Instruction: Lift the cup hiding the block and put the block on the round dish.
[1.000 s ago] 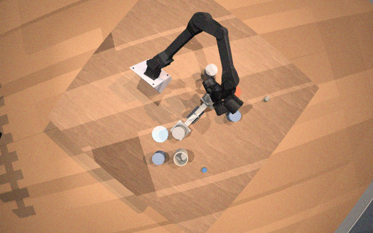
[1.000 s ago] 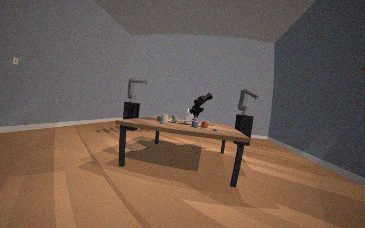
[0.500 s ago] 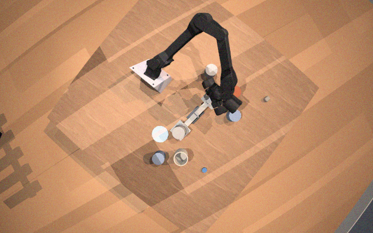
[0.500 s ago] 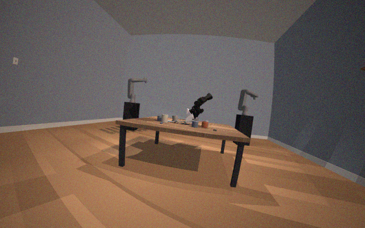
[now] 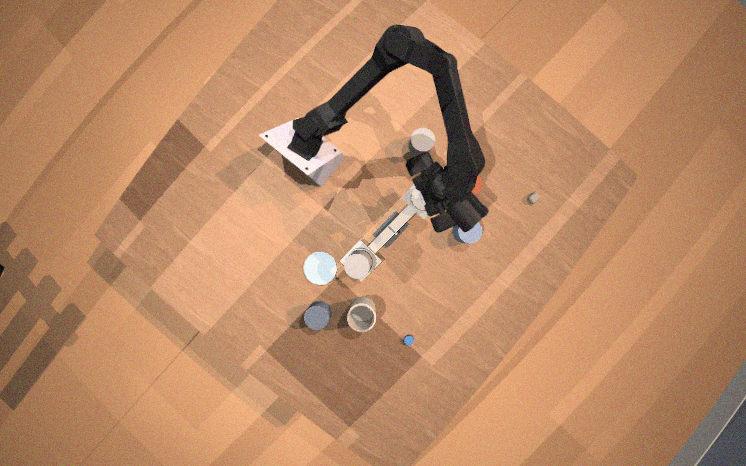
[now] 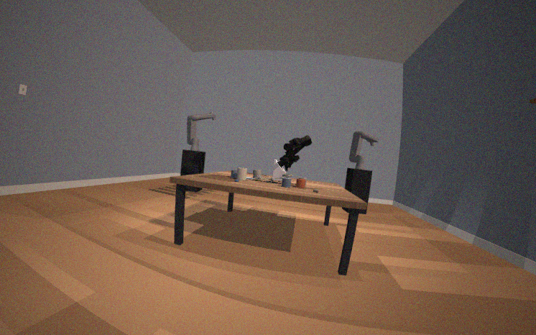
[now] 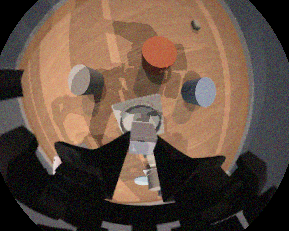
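Now: gripper tip 330 mm to the left of the round dish, 150 mm past it and 120 mm above it. The rest, counted from my gripper tip: orange cylinder 100 mm to the left, 80 mm below, 80 mm ahead; small pale block right at my gripper tip; beige cup 370 mm to the right, 80 mm below, 20 mm ahead.
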